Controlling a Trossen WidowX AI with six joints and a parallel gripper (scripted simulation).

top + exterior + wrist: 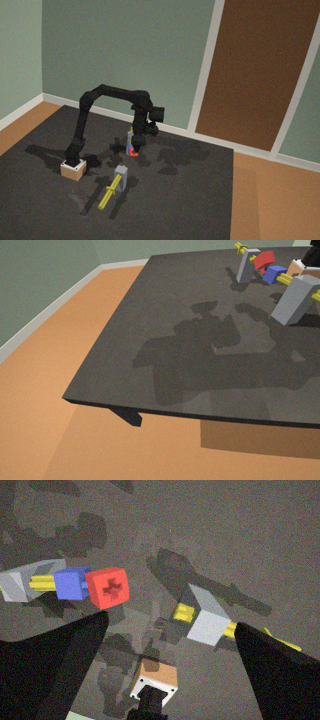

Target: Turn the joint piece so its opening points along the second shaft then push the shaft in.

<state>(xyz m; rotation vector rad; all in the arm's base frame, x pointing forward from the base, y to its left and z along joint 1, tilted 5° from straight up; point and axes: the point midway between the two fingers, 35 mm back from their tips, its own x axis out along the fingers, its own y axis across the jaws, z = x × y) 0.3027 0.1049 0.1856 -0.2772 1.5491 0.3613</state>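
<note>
Right now my gripper tip is 40 mm past the red square joint piece, 70 mm to the right of it and 100 mm above it.
</note>
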